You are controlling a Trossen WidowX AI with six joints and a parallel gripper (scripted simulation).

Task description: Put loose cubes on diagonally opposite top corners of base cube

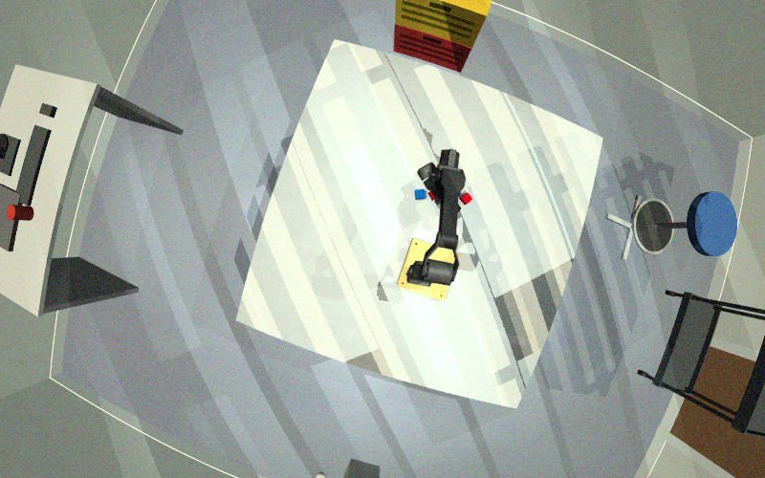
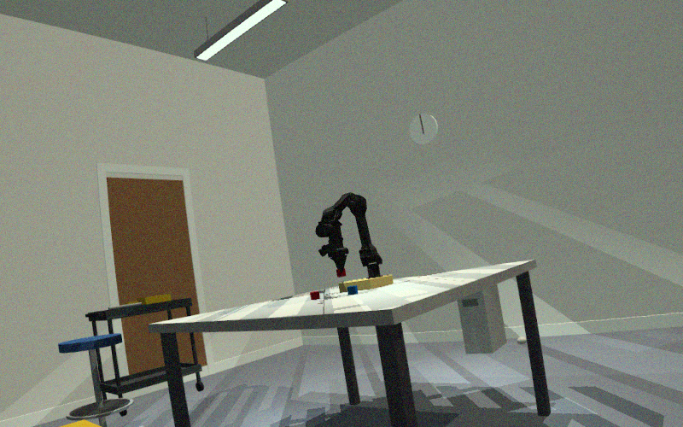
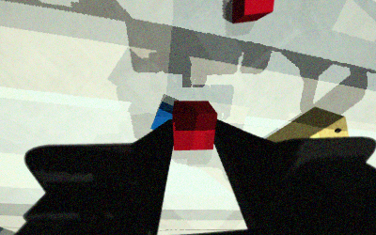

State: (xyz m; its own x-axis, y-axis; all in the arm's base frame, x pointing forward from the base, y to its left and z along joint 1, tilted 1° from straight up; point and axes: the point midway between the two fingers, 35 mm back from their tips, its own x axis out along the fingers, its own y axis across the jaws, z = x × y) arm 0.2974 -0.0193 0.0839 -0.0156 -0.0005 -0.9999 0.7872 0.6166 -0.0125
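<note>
Right now my gripper tip is 4 cm to the right of the blue base cube and 8 cm above it.
</note>
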